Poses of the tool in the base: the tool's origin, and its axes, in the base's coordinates. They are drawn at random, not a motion.
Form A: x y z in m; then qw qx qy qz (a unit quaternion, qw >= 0).
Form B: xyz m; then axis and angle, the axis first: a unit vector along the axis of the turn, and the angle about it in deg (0 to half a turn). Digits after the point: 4 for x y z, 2 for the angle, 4 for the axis.
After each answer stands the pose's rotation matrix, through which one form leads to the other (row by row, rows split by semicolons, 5 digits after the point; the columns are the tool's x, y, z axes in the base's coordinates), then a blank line. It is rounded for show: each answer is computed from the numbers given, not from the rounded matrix.
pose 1, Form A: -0.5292, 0.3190, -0.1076, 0.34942, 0.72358, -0.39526, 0.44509
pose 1, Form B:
-0.5292, 0.3190, -0.1076, 0.7723, -0.4219, 0.4750, 139.10
0.29133 -0.88305 0.36789; -0.26096 -0.44335 -0.85752; 0.92034 0.15381 -0.35960

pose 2, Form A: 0.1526, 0.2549, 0.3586, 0.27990, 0.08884, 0.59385, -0.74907
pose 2, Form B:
0.1526, 0.2549, 0.3586, 0.0925, 0.6186, -0.7803, 147.49
-0.82753 0.52484 0.19934; -0.31381 -0.13800 -0.93940; -0.46553 -0.83994 0.27890

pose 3, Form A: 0.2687, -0.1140, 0.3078, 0.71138, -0.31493, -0.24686, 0.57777
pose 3, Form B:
0.2687, -0.1140, 0.3078, -0.4481, -0.3512, 0.8221, 89.31
0.21048 -0.66654 -0.71514; 0.97751 0.13400 0.16281; -0.01269 -0.73333 0.67976

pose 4, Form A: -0.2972, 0.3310, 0.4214, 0.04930, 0.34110, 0.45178, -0.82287
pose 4, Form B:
-0.2972, 0.3310, 0.4214, 0.3415, 0.4523, -0.8239, 174.35
-0.76244 0.38934 -0.51682; 0.22707 -0.58693 -0.77714; -0.60591 -0.70988 0.35909

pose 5, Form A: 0.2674, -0.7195, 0.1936, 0.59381, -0.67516, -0.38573, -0.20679
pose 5, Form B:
0.2674, -0.7195, 0.1936, -0.8391, -0.4794, -0.2570, 107.14
0.61690 0.76645 -0.17887; 0.27527 0.00279 0.96136; 0.73733 -0.64230 -0.20926

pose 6, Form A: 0.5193, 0.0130, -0.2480, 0.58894, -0.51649, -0.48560, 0.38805
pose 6, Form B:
0.5193, 0.0130, -0.2480, -0.6391, -0.6009, 0.4802, 107.84
0.22722 0.04454 -0.97282; 0.95869 0.16531 0.23149; 0.17113 -0.98524 -0.00514

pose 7, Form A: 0.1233, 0.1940, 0.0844, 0.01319, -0.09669, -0.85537, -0.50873
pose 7, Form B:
0.1233, 0.1940, 0.0844, -0.0967, -0.8554, -0.5088, 178.49
-0.98095 0.17883 0.07581; 0.15199 0.46368 0.87287; 0.12094 0.86777 -0.48203

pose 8, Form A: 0.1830, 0.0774, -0.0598, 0.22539, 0.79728, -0.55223, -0.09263
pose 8, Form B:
0.1830, 0.0774, -0.0598, 0.8183, -0.5668, -0.0951, 153.95
0.37292 -0.83881 -0.39664; -0.92232 -0.28848 -0.25709; 0.10123 0.46171 -0.88124

